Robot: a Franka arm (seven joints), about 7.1 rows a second.
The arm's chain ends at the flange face. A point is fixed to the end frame.
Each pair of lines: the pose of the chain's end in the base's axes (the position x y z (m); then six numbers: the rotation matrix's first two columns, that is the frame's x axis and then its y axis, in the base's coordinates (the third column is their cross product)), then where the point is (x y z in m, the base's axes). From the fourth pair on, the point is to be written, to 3 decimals.
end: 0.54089, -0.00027, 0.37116, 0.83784, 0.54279, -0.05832, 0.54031, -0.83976, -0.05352
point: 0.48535 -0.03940 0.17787
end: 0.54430, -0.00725, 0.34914, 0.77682, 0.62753, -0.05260, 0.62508, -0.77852, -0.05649
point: 0.49365 -0.05082 0.15545
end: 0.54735, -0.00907, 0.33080, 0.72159, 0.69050, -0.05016, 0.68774, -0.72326, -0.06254
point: 0.50004 -0.05554 0.13694
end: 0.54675, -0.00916, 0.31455, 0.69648, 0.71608, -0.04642, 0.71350, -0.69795, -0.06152
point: 0.502 -0.057 0.120
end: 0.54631, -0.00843, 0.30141, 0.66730, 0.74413, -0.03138, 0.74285, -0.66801, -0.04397
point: 0.508 -0.058 0.106
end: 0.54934, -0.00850, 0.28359, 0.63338, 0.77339, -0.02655, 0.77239, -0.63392, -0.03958
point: 0.514 -0.060 0.088
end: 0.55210, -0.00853, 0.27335, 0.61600, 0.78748, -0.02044, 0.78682, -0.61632, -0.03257
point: 0.520 -0.060 0.078
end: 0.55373, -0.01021, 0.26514, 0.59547, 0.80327, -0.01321, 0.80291, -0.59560, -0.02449
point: 0.525 -0.063 0.069
